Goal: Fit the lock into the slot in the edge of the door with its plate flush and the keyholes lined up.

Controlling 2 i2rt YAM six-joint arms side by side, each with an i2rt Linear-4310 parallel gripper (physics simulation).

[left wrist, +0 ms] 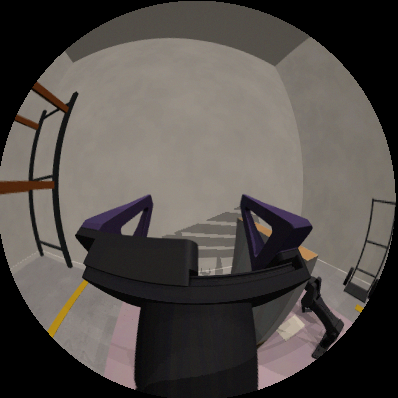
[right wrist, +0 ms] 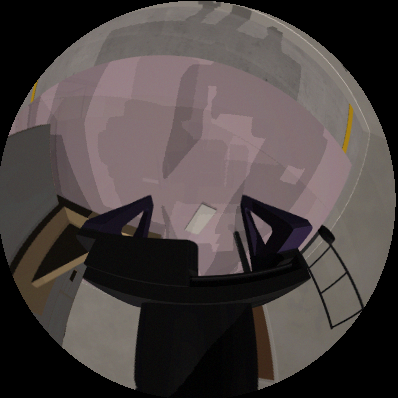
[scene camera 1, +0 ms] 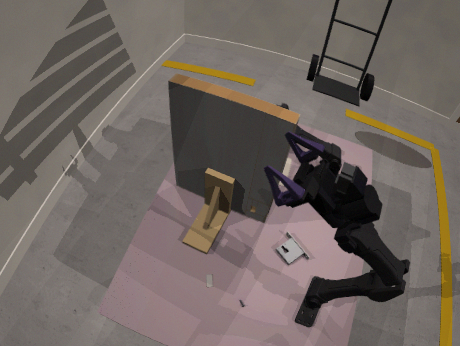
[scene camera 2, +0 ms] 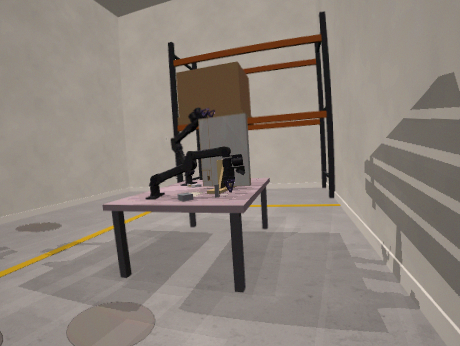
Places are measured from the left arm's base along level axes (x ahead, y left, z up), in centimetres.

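Where they show: left gripper, fingertip midpoint: (left wrist: 196, 199) (scene camera 1: 277, 148) (scene camera 2: 211, 109); right gripper, fingertip midpoint: (right wrist: 196, 199) (scene camera 2: 231, 191); left arm's base at its link origin: (scene camera 1: 312, 301); right arm's base at its link origin: (scene camera 2: 155, 196).
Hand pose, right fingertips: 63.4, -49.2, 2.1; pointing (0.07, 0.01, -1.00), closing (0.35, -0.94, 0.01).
Note:
Each offset is from my right fingertips to the centre of the thing, as dx, dy, dz. "spot": to the spot under its first point.
The silver lock @(-47.3, +33.5, -1.0) (scene camera 1: 289, 252) lies flat on the pink table in scene camera 1, its plate toward the right and its dark keyhole facing up. The grey door @(-14.4, +25.4, +25.9) (scene camera 1: 225, 135) (scene camera 2: 230, 145) (right wrist: 25, 170) stands upright on the table, with a small hole @(spot: -27.8, +26.3, +4.4) (scene camera 1: 253, 209) low near one edge. The slot in its edge cannot be made out. My left gripper (scene camera 1: 277, 151) (scene camera 2: 209, 113) (left wrist: 196, 199) is open and empty, high beside the door's top corner and well above the lock. My right gripper (scene camera 2: 230, 189) (right wrist: 196, 199) is open and empty, pointing down low over the table beside the door's bracket.
A wooden bracket (scene camera 1: 214, 205) (scene camera 2: 220, 175) supports the door. A pale piece @(-25.6, +57.2, -2.0) (scene camera 1: 209, 280) and a small dark piece @(-39.7, +60.0, -1.7) (scene camera 1: 242, 303) lie on the table. A grey block @(-22.0, -19.0, -0.3) (scene camera 2: 185, 197) lies near the right arm's base. A pale sheet @(-28.2, -1.2, -2.0) (left wrist: 291, 327) lies beyond the door.

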